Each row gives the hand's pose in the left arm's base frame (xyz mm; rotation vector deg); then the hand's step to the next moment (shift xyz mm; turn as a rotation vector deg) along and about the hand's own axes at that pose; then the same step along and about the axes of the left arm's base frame.
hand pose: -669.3 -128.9 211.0 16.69 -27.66 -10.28
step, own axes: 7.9 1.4 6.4 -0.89 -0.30 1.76
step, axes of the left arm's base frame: 3.9 -2.0 9.2 -1.65 -0.48 1.01
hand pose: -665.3 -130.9 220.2 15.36 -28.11 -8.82
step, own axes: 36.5 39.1 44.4 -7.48 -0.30 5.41
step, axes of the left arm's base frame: 13.5 20.0 65.2 -9.16 0.11 1.18
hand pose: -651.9 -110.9 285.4 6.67 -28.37 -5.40
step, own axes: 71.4 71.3 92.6 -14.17 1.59 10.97
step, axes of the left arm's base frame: 22.6 53.9 123.9 -17.56 2.28 3.16
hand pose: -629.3 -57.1 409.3 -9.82 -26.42 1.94
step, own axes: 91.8 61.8 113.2 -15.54 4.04 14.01
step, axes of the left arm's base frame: 32.1 85.2 129.5 -20.13 5.07 4.82
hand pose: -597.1 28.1 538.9 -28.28 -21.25 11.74
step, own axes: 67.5 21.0 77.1 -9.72 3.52 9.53
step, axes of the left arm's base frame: 29.1 69.5 72.5 -12.99 4.35 3.15
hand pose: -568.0 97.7 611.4 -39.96 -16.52 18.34
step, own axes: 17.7 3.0 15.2 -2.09 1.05 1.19
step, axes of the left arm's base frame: 10.1 17.7 11.8 -2.54 0.65 -0.15
